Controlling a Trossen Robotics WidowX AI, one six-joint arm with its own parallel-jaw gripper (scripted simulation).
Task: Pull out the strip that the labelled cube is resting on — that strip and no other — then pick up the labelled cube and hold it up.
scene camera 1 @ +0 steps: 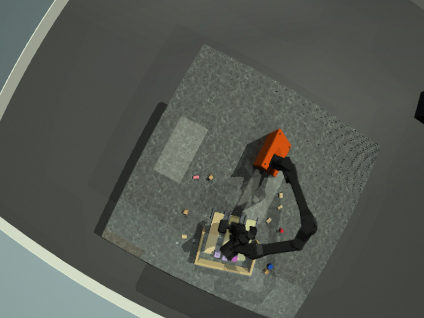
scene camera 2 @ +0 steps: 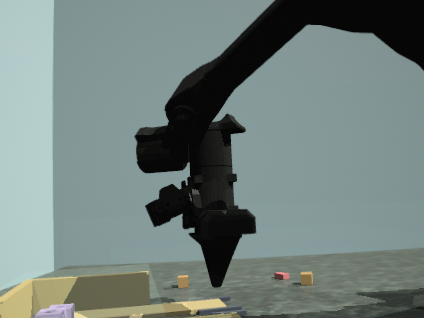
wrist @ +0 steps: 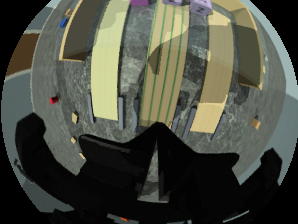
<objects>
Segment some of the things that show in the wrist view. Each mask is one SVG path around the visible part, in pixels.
My gripper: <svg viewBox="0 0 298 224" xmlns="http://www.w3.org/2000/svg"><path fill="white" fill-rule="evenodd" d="M16 125L17 156L29 179L57 200L73 206L81 213L76 217L74 214L72 216L71 213L55 209L49 217L52 224L116 224L114 218L106 217L108 213L124 217L125 220L136 220L138 224L166 224L186 220L192 221L192 224L249 224L269 204L279 188L277 183L282 160L275 149L267 149L259 159L259 168L239 185L237 177L231 171L234 164L238 163L237 153L194 152L162 121L154 121L150 127L136 136L136 139L124 144L100 139L94 135L78 136L86 163L82 165L77 176L64 168L60 161L55 160L48 143L44 141L47 127L40 116L33 112L17 121ZM156 143L160 190L158 201L169 201L168 204L137 200L144 189Z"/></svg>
A strip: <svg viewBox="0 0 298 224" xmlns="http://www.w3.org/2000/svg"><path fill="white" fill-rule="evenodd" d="M148 47L138 125L150 127L154 121L162 121L162 123L165 123L170 128L172 127L174 113L176 113L178 93L180 93L182 75L184 75L186 52L170 48Z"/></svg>
</objects>
